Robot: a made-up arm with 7 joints. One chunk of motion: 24 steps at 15 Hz.
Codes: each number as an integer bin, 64 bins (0 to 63) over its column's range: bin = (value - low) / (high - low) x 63, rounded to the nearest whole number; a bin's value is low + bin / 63 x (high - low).
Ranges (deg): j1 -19..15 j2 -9..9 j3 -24..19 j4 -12..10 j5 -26..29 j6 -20..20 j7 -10..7
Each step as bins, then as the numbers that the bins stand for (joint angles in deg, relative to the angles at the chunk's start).
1 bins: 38 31 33 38 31 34 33
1 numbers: 1.51 -0.14 -1.48 1.27 1.06 1.59 -1.10
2 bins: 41 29 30 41 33 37 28
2 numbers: 3.13 -0.71 -3.52 2.32 2.81 3.49 -2.44
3 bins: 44 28 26 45 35 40 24
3 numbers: 4.75 -1.00 -6.25 3.71 4.56 5.40 -3.52
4 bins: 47 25 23 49 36 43 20
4 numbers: 6.37 -1.86 -8.30 5.11 5.43 7.30 -4.60
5 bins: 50 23 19 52 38 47 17
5 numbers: 7.98 -2.43 -11.03 6.16 7.17 9.84 -5.41
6 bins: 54 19 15 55 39 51 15
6 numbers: 10.14 -3.57 -13.76 7.21 8.05 12.38 -5.95
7 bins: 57 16 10 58 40 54 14
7 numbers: 11.76 -4.43 -17.17 8.25 8.92 14.29 -6.22
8 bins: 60 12 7 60 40 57 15
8 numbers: 13.38 -5.57 -19.22 8.95 8.92 16.19 -5.95
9 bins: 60 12 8 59 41 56 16
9 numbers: 13.38 -5.57 -18.54 8.60 9.79 15.56 -5.68
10 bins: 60 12 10 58 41 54 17
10 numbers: 13.38 -5.57 -17.17 8.25 9.79 14.29 -5.41
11 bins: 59 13 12 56 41 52 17
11 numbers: 12.84 -5.29 -15.81 7.56 9.79 13.02 -5.41
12 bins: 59 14 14 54 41 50 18
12 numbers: 12.84 -5.00 -14.44 6.86 9.79 11.75 -5.14
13 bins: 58 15 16 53 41 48 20
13 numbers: 12.30 -4.71 -13.08 6.51 9.79 10.48 -4.60
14 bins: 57 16 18 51 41 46 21
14 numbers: 11.76 -4.43 -11.71 5.81 9.79 9.21 -4.33
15 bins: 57 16 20 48 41 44 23
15 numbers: 11.76 -4.43 -10.35 4.76 9.79 7.94 -3.79
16 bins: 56 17 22 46 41 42 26
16 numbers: 11.22 -4.14 -8.98 4.06 9.79 6.67 -2.98
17 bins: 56 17 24 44 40 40 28
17 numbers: 11.22 -4.14 -7.62 3.37 8.92 5.40 -2.44
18 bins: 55 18 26 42 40 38 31
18 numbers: 10.68 -3.86 -6.25 2.67 8.92 4.13 -1.63
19 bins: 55 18 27 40 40 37 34
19 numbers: 10.68 -3.86 -5.57 1.97 8.92 3.49 -0.83
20 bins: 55 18 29 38 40 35 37
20 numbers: 10.68 -3.86 -4.21 1.27 8.92 2.22 -0.02
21 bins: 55 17 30 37 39 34 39
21 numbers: 10.68 -4.14 -3.52 0.92 8.05 1.59 0.52
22 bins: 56 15 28 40 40 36 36
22 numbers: 11.22 -4.71 -4.89 1.97 8.92 2.86 -0.29
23 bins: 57 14 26 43 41 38 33
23 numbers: 11.76 -5.00 -6.25 3.02 9.79 4.13 -1.10
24 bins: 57 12 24 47 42 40 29
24 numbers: 11.76 -5.57 -7.62 4.41 10.67 5.40 -2.17
